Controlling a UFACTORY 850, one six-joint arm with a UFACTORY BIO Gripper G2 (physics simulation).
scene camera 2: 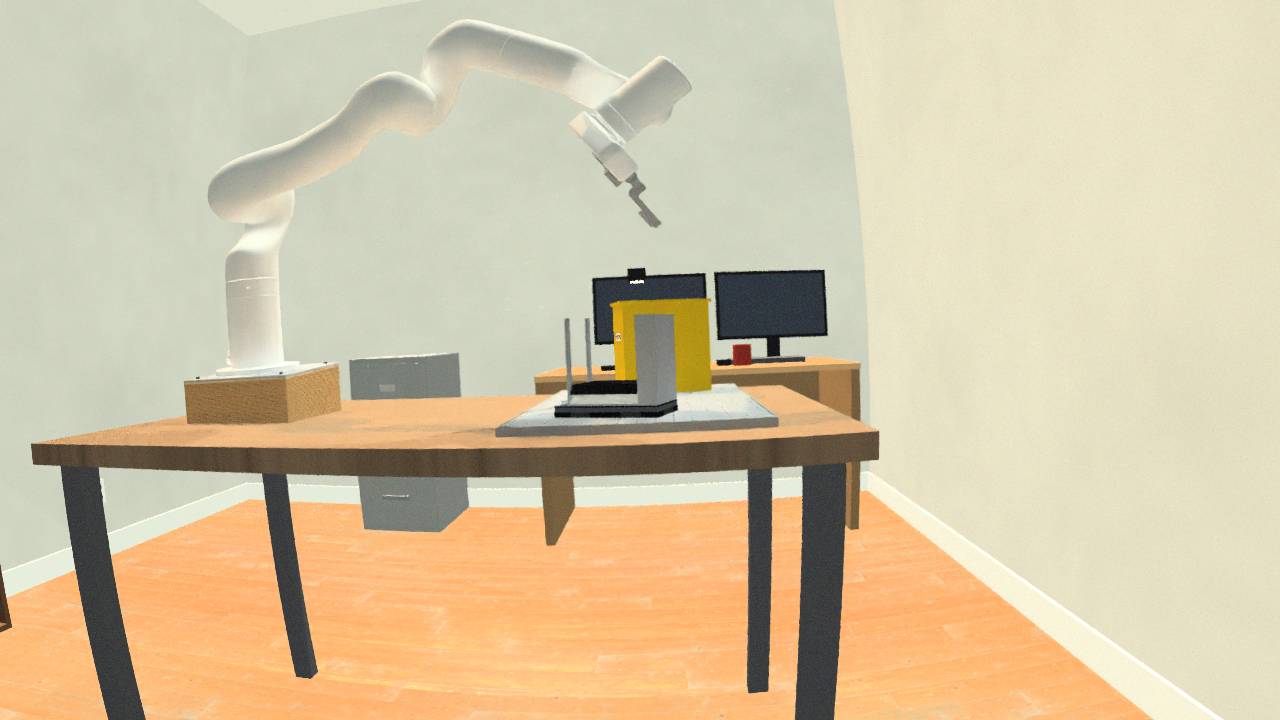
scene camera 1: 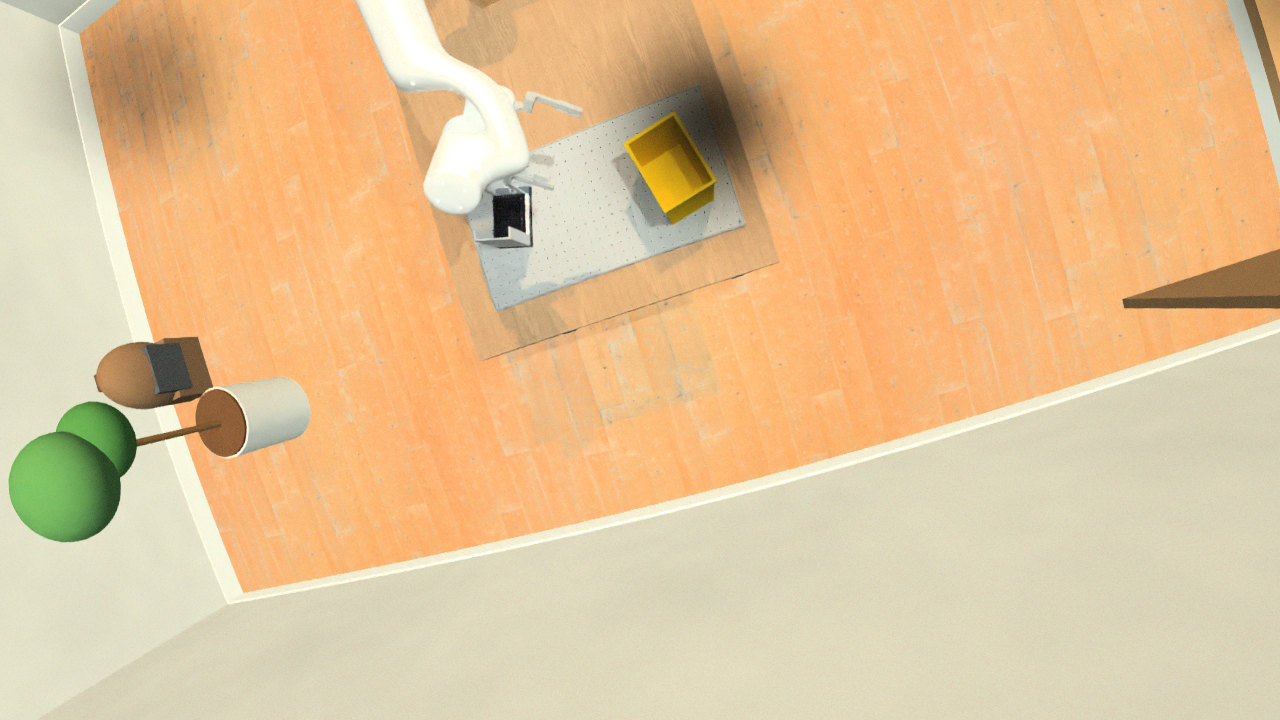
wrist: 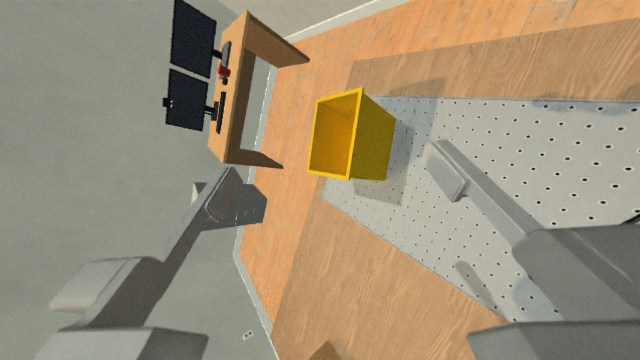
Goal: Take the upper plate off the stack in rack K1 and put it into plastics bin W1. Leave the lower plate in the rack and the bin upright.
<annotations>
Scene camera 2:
my gripper: 637,203
yellow bin W1: 691,318
black plate: 613,386
grey perforated board: 758,422
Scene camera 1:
my gripper: 566,151
yellow bin W1: 666,156
black plate: 508,210
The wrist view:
my gripper: 325,162
yellow bin W1: 352,135
</annotations>
